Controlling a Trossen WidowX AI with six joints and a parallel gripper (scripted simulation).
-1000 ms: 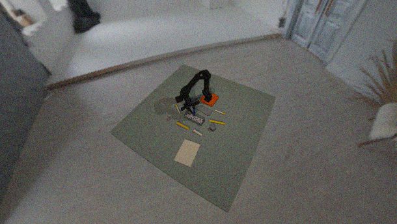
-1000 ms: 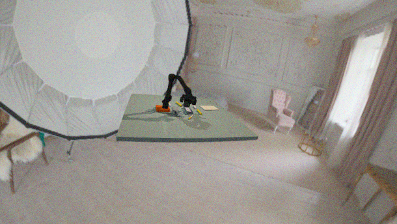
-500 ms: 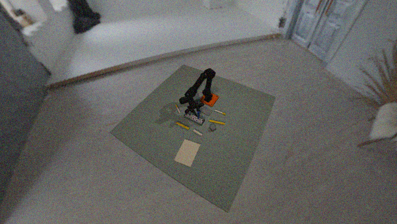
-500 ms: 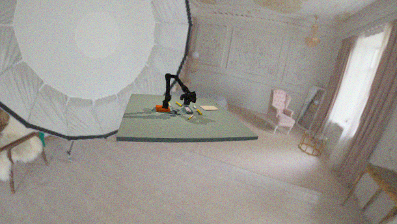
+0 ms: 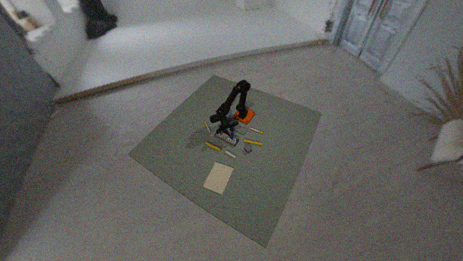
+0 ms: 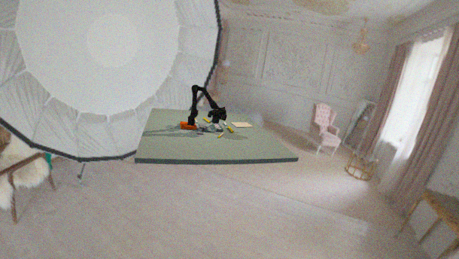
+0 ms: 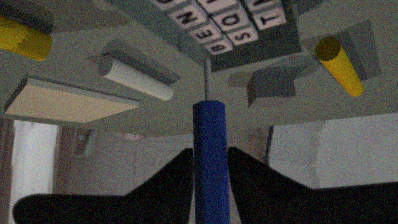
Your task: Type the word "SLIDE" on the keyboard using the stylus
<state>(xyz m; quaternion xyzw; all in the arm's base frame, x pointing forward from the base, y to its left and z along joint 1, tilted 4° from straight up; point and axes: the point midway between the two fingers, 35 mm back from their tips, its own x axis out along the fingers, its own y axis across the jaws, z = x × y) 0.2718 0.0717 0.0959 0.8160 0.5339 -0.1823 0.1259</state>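
Right now the whitish cylinder is 10 cm ahead of my gripper tip, 6 cm to the left of it and 8 cm below it. From my gripper tip the other things lie so: grey block: 2 cm behind, 14 cm to the left, 7 cm below; then blue stylus: 1 cm below; then grey flat plate: 16 cm behind, 5 cm to the right, 9 cm below.
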